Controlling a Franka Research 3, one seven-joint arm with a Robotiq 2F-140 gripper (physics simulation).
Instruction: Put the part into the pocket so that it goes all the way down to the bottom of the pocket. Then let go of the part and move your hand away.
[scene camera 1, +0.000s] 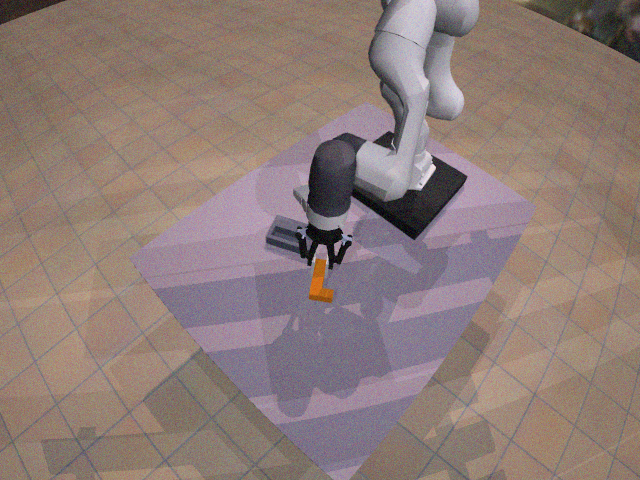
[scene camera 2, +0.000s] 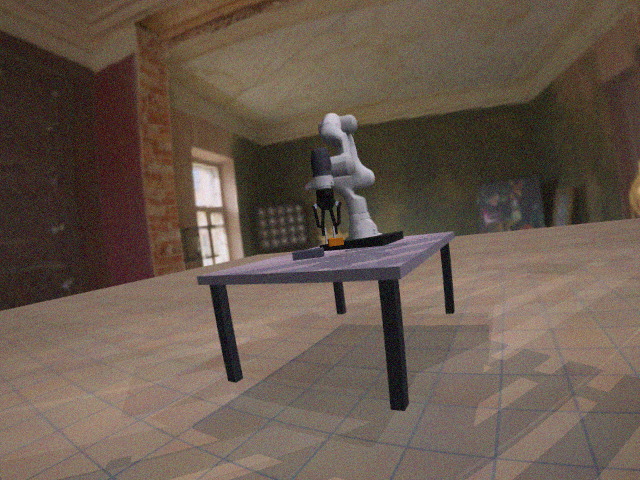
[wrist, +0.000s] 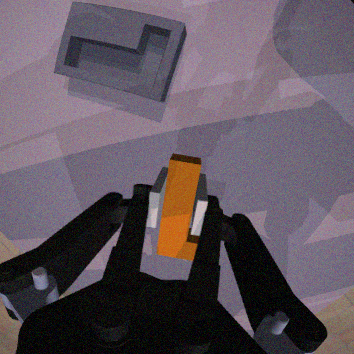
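The part is an orange L-shaped block. My gripper is shut on the long arm of this block, with one pale pad on each side. The block is held above the table; its short foot points away from the gripper in scene camera 1 and is partly hidden in the wrist view. The pocket is an L-shaped recess in a grey block, which lies on the table to the left of the gripper in scene camera 1. The recess looks empty in the wrist view.
The purple table carries the grey block and the arm's black base plate. The base plate lies behind and to the right of the gripper in scene camera 1. Shadows of the arm fall across the table.
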